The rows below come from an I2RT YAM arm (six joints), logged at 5 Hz.
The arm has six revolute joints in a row. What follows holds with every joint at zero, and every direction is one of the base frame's.
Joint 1 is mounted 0.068 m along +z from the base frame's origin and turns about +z.
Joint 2 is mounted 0.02 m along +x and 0.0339 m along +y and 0.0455 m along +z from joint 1 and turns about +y.
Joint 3 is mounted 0.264 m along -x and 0.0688 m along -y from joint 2 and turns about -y.
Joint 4 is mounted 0.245 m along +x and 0.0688 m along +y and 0.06 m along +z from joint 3 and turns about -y.
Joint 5 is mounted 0.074 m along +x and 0.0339 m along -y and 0.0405 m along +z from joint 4 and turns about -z.
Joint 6 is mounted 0.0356 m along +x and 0.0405 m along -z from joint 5 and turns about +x.
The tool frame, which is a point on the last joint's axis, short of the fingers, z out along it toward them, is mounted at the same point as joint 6; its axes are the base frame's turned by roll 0, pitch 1.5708 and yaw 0 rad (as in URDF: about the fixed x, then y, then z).
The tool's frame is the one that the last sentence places.
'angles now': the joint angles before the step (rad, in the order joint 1, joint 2, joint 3, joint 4, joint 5, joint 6). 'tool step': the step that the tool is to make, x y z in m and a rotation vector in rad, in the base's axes. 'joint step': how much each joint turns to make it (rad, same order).
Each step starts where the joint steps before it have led.
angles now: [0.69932, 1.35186, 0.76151, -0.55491, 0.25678, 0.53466]
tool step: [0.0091, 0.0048, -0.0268, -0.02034, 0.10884, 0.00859]
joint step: [-0.01665, 0.12168, 0.00244, 0.02321, -0.05918, -0.00375]
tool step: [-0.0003, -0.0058, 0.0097, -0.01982, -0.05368, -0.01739]
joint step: [-0.01047, -0.04386, -0.00183, -0.01034, 0.04853, -0.01036]
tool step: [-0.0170, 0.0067, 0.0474, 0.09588, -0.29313, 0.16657]
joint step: [0.07331, -0.21298, -0.03123, 0.14281, 0.05515, -0.14515]
